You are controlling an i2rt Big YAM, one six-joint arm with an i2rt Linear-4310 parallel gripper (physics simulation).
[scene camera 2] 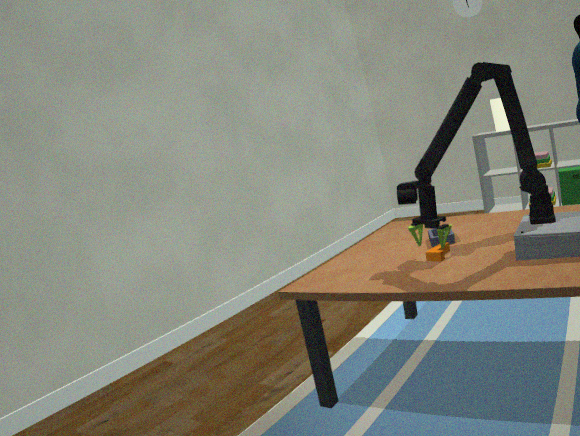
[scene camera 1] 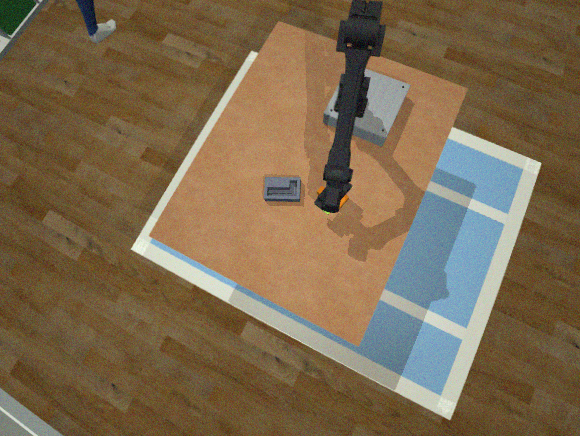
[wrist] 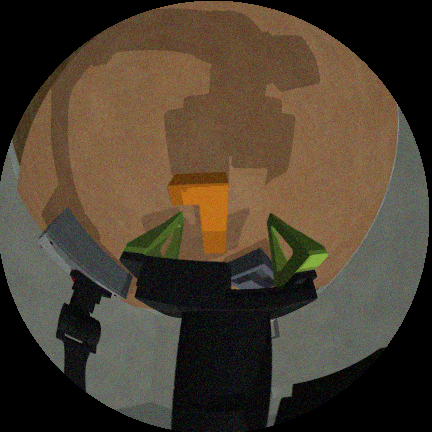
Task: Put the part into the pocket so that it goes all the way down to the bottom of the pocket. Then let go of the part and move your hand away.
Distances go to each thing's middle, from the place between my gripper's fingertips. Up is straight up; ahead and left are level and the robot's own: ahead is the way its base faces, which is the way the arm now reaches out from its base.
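The orange L-shaped block (wrist: 208, 189) is 2 cm behind my hand, and it also sits 1 cm to the right of my hand and 2 cm below it. As for the grey pocket block (scene camera 1: 286, 189), I find it 20 cm to the right of my hand and 2 cm below it.
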